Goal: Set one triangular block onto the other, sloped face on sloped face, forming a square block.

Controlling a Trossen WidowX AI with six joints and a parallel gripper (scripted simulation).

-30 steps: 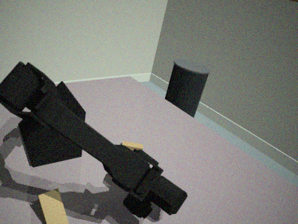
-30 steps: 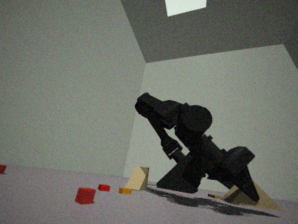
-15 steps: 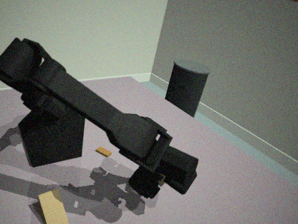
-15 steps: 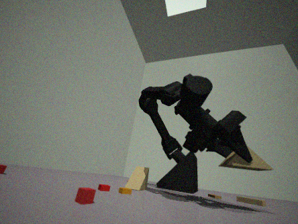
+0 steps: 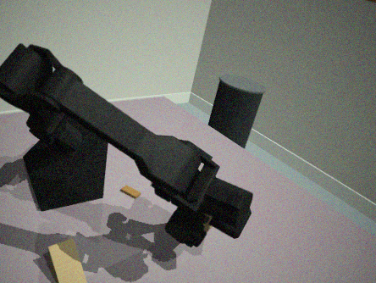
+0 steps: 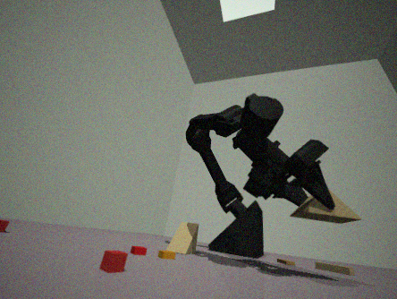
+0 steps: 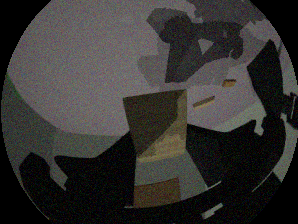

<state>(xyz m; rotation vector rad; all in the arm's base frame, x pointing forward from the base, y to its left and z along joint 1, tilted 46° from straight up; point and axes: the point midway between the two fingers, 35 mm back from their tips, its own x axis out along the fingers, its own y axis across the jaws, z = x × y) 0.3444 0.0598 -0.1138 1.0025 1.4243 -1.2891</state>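
My gripper tip is 5 cm short of the orange block, 26 cm to the left of it and 10 cm above it. Round my gripper tip: flat tan piece (21 cm behind, 7 cm to the left, 10 cm below).
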